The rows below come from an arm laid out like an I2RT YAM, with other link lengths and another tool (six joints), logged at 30 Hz.
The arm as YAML. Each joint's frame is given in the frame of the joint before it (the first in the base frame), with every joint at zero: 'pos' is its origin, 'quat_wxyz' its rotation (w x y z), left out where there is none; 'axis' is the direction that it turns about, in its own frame. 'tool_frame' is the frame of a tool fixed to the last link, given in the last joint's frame.
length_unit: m
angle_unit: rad
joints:
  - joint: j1
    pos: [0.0, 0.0, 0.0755]
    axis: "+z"
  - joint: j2
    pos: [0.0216, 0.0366, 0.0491]
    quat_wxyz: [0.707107, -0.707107, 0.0, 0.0]
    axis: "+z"
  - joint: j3
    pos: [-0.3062, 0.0, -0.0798]
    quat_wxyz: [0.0, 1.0, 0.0, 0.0]
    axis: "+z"
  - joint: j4
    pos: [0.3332, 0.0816, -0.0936]
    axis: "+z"
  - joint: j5
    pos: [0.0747, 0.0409, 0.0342]
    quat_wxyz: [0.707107, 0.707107, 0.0, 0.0]
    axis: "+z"
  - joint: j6
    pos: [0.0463, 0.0, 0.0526]
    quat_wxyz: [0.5, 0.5, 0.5, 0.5]
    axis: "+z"
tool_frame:
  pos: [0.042, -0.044, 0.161]
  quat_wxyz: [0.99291, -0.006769, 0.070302, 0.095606]
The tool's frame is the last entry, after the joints.
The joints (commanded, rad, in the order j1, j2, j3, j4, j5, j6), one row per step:
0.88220 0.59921 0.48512 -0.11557 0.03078 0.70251
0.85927 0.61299 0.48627 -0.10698 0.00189 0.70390
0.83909 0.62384 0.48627 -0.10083 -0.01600 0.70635
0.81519 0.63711 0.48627 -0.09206 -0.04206 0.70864
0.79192 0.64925 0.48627 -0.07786 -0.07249 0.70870
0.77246 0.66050 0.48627 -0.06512 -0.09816 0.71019
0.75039 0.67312 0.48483 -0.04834 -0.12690 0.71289
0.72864 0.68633 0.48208 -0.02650 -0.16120 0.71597
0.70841 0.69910 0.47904 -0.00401 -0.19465 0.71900
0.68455 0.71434 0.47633 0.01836 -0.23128 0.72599
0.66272 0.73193 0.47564 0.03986 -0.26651 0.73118
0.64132 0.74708 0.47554 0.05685 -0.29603 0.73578
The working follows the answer.
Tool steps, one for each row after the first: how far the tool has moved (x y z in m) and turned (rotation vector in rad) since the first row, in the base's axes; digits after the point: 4 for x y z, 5 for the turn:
0.0043 0.0007 -0.0024 0.00207 0.00870 0.00487
0.0088 -0.0004 -0.0051 0.00290 0.01674 0.00151
0.0136 -0.0009 -0.0081 0.00525 0.02603 0.00238
0.0180 -0.0003 -0.0090 0.01175 0.02990 0.00871
0.0217 0.0001 -0.0101 0.01801 0.03426 0.01390
0.0261 0.0005 -0.0115 0.02641 0.03897 0.01923
0.0300 0.0020 -0.0126 0.03795 0.04234 0.03032
0.0335 0.0036 -0.0135 0.04965 0.04463 0.04222
0.0378 0.0046 -0.0154 0.06275 0.05180 0.05270
0.0420 0.0059 -0.0171 0.07362 0.05817 0.06427
0.0463 0.0059 -0.0187 0.08236 0.06422 0.07079

Tool pose at each row, in the base's axes (x y z in m, rotation vector in rad; rounded; the steps above come from the unrounded poses):
0.2809 0.2617 0.2716 -1.27739 1.41861 0.03119
0.2852 0.2624 0.2691 -1.28042 1.42257 0.04154
0.2897 0.2613 0.2665 -1.27848 1.43143 0.04503
0.2946 0.2608 0.2635 -1.27848 1.43839 0.05329
0.2989 0.2613 0.2625 -1.27817 1.43646 0.06467
0.3027 0.2618 0.2615 -1.27729 1.43570 0.07541
0.3070 0.2622 0.2600 -1.27477 1.43474 0.08798
0.3109 0.2637 0.2589 -1.27350 1.42830 0.10575
0.3144 0.2653 0.2581 -1.27246 1.42035 0.12344
0.3187 0.2662 0.2562 -1.26984 1.41709 0.14431
0.3229 0.2676 0.2545 -1.26966 1.41280 0.16381
0.3272 0.2676 0.2529 -1.26766 1.41188 0.17821

